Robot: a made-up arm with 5 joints.
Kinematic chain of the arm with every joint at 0, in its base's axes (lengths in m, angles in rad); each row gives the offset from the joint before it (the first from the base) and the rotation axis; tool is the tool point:
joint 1: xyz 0 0 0.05 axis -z
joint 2: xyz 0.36 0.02 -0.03 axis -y
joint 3: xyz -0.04 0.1 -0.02 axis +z
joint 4: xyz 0.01 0.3 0 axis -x
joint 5: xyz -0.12 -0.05 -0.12 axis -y
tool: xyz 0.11 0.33 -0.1
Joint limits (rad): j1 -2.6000..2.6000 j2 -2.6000..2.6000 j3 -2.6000..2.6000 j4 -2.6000..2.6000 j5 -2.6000..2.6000
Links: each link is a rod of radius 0.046 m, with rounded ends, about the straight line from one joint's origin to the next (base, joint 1, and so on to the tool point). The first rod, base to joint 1, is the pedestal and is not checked.
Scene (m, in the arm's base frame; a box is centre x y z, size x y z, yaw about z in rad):
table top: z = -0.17
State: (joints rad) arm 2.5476 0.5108 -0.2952 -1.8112 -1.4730
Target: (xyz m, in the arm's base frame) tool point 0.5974 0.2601 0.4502
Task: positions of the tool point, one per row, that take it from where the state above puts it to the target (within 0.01 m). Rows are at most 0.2 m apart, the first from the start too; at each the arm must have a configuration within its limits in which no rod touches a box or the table.
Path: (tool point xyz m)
1: 0.3805 -0.5390 0.2550
2: 0.5032 -0.4539 0.2742
3: 0.6013 -0.3360 0.3003
4: 0.6650 -0.1933 0.3322
5: 0.6869 -0.0369 0.3689
6: 0.6637 0.1191 0.4088
7: 0.5974 0.2601 0.4502

